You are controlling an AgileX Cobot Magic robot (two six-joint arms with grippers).
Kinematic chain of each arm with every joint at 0, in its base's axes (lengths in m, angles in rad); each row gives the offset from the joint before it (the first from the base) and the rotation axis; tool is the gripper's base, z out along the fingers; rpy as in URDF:
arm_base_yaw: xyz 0 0 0.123 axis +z
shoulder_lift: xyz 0 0 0 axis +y
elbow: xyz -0.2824 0 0.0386 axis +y
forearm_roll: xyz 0.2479 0 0.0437 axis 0.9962 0 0.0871
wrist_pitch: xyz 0 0 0 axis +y
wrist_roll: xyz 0.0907 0 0.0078 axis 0.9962 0 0.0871
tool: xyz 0 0 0 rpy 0 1.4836 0
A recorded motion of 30 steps. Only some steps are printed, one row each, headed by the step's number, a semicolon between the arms.
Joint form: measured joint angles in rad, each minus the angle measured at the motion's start. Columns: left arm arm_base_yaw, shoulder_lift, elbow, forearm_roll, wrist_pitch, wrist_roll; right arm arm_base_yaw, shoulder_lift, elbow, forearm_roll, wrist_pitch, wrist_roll.
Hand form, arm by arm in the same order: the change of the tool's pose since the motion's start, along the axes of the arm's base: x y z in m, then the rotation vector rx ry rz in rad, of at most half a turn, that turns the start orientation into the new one. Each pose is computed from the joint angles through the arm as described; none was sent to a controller.
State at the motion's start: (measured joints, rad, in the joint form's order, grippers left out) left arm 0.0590 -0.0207 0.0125 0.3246 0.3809 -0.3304; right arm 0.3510 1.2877 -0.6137 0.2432 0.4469 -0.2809
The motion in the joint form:
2: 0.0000 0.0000 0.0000 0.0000 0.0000 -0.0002; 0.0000 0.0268 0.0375 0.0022 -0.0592 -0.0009
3: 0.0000 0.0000 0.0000 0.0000 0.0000 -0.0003; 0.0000 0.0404 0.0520 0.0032 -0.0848 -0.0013
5: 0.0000 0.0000 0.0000 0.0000 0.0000 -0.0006; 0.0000 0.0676 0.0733 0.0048 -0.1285 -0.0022
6: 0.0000 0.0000 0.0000 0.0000 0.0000 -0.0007; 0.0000 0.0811 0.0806 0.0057 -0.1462 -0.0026
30: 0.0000 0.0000 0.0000 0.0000 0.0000 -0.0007; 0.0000 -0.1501 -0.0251 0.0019 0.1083 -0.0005
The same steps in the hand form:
2: 0.0000 0.0000 0.0000 -0.0002 0.0000 0.0001; -0.0006 -0.0014 -0.0133 -0.0089 0.0040 -0.0122
3: 0.0000 0.0000 0.0000 -0.0003 -0.0001 0.0001; -0.0006 -0.0019 -0.0190 -0.0131 0.0059 -0.0174
5: 0.0000 0.0000 0.0000 -0.0006 -0.0001 0.0002; -0.0001 -0.0027 -0.0285 -0.0209 0.0094 -0.0258
6: 0.0000 0.0000 0.0000 -0.0007 -0.0001 0.0002; 0.0004 -0.0029 -0.0326 -0.0245 0.0120 -0.0292
30: 0.0000 0.0000 0.0000 -0.0007 -0.0001 0.0002; -0.0186 -0.0045 0.0346 0.0372 -0.0611 0.0225

